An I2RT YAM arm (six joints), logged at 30 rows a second.
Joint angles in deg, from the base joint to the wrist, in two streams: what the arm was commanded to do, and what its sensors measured. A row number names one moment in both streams.
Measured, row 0:
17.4 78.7 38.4 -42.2 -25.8 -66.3
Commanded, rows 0 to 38:
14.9 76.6 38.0 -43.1 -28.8 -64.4
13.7 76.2 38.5 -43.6 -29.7 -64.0
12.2 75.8 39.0 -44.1 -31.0 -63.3
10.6 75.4 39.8 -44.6 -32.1 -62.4
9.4 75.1 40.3 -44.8 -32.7 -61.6
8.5 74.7 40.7 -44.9 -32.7 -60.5
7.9 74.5 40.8 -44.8 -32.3 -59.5
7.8 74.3 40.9 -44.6 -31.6 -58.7
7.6 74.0 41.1 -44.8 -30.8 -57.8
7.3 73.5 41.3 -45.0 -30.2 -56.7
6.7 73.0 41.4 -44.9 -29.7 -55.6
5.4 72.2 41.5 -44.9 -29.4 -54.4
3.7 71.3 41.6 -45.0 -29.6 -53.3
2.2 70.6 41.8 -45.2 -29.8 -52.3
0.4 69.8 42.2 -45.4 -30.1 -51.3
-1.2 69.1 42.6 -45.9 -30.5 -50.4
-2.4 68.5 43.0 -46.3 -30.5 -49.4
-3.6 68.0 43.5 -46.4 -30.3 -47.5
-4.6 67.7 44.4 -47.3 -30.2 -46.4
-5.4 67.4 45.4 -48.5 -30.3 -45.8
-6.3 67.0 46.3 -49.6 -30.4 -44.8
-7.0 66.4 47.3 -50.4 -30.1 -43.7
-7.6 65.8 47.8 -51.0 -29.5 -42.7
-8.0 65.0 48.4 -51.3 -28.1 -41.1
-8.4 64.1 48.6 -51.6 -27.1 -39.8
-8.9 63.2 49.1 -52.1 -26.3 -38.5
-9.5 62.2 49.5 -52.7 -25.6 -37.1
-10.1 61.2 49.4 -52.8 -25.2 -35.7
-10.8 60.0 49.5 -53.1 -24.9 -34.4
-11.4 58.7 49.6 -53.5 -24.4 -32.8
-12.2 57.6 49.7 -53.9 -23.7 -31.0
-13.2 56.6 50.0 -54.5 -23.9 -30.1
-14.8 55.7 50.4 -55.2 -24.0 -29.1
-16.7 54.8 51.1 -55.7 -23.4 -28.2
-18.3 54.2 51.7 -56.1 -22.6 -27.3
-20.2 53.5 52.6 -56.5 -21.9 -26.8
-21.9 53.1 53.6 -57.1 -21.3 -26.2
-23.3 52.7 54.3 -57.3 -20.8 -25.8
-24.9 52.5 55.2 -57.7 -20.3 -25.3
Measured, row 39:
-22.1 54.0 50.4 -57.4 -21.7 -29.0
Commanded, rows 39 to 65:
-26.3 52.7 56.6 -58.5 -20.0 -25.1
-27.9 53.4 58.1 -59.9 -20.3 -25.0
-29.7 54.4 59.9 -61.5 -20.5 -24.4
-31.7 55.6 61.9 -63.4 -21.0 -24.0
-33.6 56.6 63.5 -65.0 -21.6 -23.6
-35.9 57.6 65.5 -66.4 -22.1 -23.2
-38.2 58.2 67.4 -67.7 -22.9 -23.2
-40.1 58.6 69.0 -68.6 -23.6 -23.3
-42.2 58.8 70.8 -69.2 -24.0 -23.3
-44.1 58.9 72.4 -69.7 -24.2 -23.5
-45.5 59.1 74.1 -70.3 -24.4 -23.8
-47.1 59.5 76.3 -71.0 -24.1 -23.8
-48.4 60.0 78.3 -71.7 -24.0 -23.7
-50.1 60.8 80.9 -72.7 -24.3 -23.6
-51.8 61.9 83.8 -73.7 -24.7 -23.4
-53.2 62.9 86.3 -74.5 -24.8 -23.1
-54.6 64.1 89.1 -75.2 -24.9 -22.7
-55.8 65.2 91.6 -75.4 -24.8 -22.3
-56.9 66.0 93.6 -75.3 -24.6 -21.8
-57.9 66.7 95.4 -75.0 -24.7 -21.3
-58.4 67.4 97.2 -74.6 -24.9 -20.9
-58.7 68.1 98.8 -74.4 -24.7 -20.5
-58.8 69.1 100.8 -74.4 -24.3 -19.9
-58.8 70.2 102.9 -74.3 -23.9 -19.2
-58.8 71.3 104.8 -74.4 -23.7 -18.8
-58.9 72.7 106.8 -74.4 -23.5 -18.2
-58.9 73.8 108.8 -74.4 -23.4 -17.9
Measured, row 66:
-58.6 72.0 102.7 -76.2 -22.9 -20.3
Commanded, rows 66 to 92:
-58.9 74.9 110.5 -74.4 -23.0 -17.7
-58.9 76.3 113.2 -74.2 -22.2 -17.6
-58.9 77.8 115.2 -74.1 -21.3 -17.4
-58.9 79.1 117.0 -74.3 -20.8 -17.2
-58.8 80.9 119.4 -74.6 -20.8 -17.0
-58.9 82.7 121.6 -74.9 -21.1 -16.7
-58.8 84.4 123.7 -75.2 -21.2 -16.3
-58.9 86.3 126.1 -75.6 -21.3 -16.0
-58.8 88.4 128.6 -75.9 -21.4 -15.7
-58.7 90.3 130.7 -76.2 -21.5 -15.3
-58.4 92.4 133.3 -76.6 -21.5 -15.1
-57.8 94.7 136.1 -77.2 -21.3 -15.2
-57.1 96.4 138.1 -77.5 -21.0 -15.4
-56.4 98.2 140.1 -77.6 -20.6 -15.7
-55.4 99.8 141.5 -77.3 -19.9 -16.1
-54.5 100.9 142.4 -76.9 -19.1 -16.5
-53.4 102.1 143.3 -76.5 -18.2 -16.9
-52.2 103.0 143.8 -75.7 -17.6 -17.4
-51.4 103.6 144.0 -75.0 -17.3 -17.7
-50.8 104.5 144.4 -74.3 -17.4 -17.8
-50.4 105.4 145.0 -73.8 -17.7 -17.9
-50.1 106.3 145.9 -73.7 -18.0 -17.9
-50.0 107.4 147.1 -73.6 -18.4 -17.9
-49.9 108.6 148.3 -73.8 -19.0 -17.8
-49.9 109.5 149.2 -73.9 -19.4 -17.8
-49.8 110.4 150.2 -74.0 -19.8 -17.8
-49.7 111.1 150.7 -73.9 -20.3 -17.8
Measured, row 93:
-49.8 110.1 146.2 -77.5 -18.8 -17.4
